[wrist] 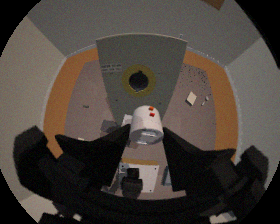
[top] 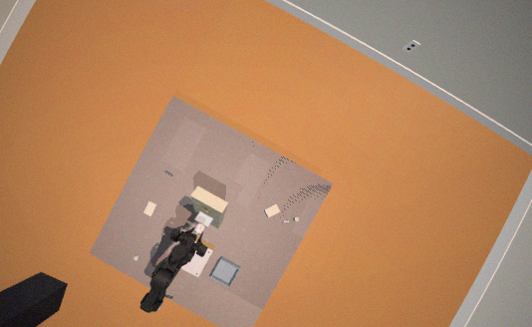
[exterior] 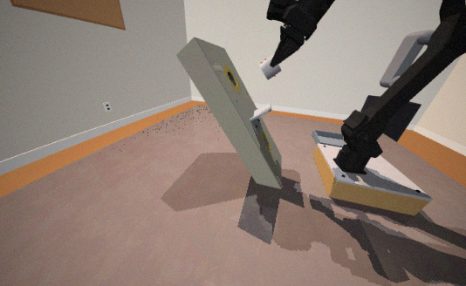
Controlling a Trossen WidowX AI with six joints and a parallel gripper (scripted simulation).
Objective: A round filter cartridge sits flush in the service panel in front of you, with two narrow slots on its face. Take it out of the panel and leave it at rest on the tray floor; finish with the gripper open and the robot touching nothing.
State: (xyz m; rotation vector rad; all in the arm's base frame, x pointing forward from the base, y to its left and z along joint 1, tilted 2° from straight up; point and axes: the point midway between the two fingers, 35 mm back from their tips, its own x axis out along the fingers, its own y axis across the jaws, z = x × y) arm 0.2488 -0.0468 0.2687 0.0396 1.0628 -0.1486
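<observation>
Now: gripper tip 36 cm past the grey tray, 21 cm to the left of it and 29 cm above it. Round my gripper tip: pale service panel 7 cm ahead, 1 cm to the left, 12 cm below; then small grey bracket 1 cm ahead, 2 cm to the left, 14 cm below; then round filter cartridge right at my gripper tip.
</observation>
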